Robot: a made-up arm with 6 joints.
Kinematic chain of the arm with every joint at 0, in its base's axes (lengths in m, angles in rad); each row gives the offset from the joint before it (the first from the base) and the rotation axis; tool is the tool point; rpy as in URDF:
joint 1: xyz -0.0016 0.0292 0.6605 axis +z
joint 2: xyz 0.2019 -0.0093 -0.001 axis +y
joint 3: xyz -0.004 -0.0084 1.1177 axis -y
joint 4: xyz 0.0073 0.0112 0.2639 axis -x
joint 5: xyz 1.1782 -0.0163 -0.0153 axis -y
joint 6: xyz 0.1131 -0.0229 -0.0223 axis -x
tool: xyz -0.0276 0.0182 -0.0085 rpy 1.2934 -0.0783 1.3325
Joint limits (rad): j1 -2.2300..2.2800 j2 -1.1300..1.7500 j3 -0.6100..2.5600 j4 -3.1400..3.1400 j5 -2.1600..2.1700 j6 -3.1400..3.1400
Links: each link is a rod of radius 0.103 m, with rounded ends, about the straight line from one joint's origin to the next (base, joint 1, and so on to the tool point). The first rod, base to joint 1, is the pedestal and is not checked.
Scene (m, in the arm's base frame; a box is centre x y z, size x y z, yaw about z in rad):
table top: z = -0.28
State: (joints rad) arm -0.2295 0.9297 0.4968 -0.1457 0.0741 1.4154
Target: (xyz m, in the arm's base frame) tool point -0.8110 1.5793 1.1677
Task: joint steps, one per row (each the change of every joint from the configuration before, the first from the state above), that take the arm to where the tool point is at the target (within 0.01 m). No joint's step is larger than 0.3 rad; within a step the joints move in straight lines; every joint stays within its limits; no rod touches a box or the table.
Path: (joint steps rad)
1: 0.2876 -0.0720 -0.0912 -0.0144 -0.0169 -0.0034
2: 0.2875 -0.0719 -0.0911 -0.0144 -0.0169 -0.0034
3: 0.2876 -0.0720 -0.0912 -0.0144 -0.0169 -0.0034
4: 0.2876 -0.0720 -0.0912 -0.0144 -0.0169 -0.0034
5: 0.2875 -0.0720 -0.0911 -0.0145 -0.0168 -0.0033
6: 0.2876 -0.0719 -0.0912 -0.0144 -0.0169 -0.0034
7: 0.2875 -0.0720 -0.0912 -0.0144 -0.0169 -0.0034
8: 0.2876 -0.0720 -0.0911 -0.0144 -0.0169 -0.0034

